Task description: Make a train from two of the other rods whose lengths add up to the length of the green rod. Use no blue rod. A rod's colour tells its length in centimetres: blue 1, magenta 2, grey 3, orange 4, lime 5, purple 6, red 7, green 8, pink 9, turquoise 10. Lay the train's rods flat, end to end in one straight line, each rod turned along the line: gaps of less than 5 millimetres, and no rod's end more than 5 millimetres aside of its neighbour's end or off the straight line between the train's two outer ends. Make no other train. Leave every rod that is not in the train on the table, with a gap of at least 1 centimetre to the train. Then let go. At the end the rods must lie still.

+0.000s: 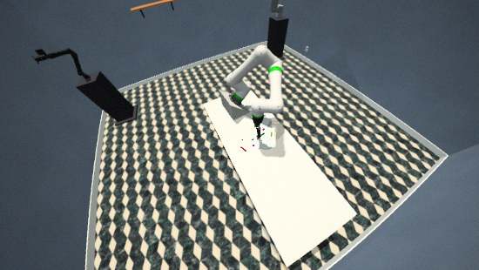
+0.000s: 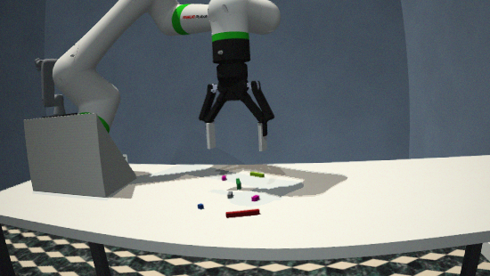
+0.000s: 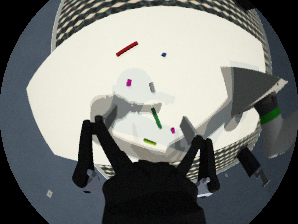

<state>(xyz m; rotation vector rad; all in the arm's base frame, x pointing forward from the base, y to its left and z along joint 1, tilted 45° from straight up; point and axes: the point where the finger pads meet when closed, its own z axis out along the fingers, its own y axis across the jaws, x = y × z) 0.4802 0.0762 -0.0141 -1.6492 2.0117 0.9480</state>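
The lime rod is 1 cm ahead of my hand, 17 cm to the left of it and 12 cm below it. Also, from my hand: blue rod 5 cm behind, 14 cm to the right, 12 cm below; grey rod 1 cm behind, 4 cm to the right, 12 cm below; green rod 2 cm behind, 7 cm to the left, 12 cm below.
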